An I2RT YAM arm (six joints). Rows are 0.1 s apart.
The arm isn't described. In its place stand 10 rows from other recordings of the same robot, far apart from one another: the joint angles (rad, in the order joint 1, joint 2, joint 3, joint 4, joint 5, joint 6), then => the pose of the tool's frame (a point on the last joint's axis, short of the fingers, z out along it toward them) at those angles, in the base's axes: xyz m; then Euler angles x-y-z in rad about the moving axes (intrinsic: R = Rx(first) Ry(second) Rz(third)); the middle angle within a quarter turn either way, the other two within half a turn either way.
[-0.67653, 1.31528, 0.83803, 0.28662, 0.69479, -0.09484] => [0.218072 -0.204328 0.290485 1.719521 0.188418 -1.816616]
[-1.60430, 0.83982, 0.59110, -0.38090, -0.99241, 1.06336] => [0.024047 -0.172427 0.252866 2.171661 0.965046 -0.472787]
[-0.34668, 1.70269, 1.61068, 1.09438, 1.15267, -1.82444] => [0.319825 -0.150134 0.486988 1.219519 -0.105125 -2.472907]
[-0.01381, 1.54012, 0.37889, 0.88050, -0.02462, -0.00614] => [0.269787 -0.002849 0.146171 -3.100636 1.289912 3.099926]
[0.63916, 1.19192, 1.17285, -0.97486, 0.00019, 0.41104] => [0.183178 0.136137 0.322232 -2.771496 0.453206 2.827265]
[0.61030, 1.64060, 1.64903, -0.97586, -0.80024, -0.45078] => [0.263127 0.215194 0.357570 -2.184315 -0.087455 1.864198]
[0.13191, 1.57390, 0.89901, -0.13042, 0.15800, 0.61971] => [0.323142 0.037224 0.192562 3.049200 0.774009 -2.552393]
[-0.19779, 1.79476, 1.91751, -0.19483, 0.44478, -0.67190] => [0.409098 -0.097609 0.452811 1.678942 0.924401 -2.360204]
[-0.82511, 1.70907, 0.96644, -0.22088, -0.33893, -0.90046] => [0.238588 -0.240887 0.165168 2.925790 0.655287 3.032722]
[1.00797, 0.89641, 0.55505, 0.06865, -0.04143, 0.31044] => [0.111670 0.179766 0.264718 -1.882261 0.498820 2.045633]
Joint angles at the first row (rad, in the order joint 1, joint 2, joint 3, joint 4, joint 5, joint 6):
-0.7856 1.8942 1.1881 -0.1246 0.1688 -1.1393
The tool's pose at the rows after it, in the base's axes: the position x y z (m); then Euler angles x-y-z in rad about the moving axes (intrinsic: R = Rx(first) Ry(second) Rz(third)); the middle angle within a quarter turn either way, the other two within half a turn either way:
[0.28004 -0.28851 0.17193 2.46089 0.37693 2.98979]
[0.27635 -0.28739 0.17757 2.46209 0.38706 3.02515]
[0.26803 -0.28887 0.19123 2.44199 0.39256 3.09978]
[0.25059 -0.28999 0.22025 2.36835 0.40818 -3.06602]
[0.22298 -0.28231 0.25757 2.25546 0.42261 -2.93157]
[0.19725 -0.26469 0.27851 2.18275 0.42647 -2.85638]
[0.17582 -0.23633 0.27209 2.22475 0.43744 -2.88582]
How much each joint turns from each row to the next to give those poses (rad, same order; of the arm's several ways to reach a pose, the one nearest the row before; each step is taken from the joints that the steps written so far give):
-0.0012 -0.0080 -0.0053 0.0081 -0.0156 0.0054
-0.0057 -0.0221 -0.0065 -0.0103 -0.0130 0.0309
-0.0183 -0.0412 -0.0012 -0.0195 -0.0073 0.0511
-0.0355 -0.0901 -0.0110 -0.0088 -0.0049 0.0553
-0.0435 -0.1434 -0.0401 0.0000 -0.0015 0.0488
-0.0271 -0.1400 -0.0717 -0.0030 -0.0012 0.0221
-0.0023 -0.1320 -0.1198 -0.0439 -0.0259 -0.0095

